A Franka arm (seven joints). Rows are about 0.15 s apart.
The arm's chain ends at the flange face. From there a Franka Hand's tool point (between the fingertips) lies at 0.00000 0.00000 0.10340 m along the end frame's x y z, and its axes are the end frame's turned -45 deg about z.
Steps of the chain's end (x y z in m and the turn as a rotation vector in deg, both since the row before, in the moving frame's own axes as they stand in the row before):
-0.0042, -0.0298, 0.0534, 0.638, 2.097, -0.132
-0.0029, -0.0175, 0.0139, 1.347, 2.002, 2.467
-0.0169, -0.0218, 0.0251, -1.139, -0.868, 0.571
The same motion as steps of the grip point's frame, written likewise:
0.0216, -0.0222, 0.0533, -1.032, 1.934, -0.132
0.0146, -0.0135, 0.0138, -0.463, 2.368, 2.467
0.0009, -0.0270, 0.0251, -0.192, -1.419, 0.571

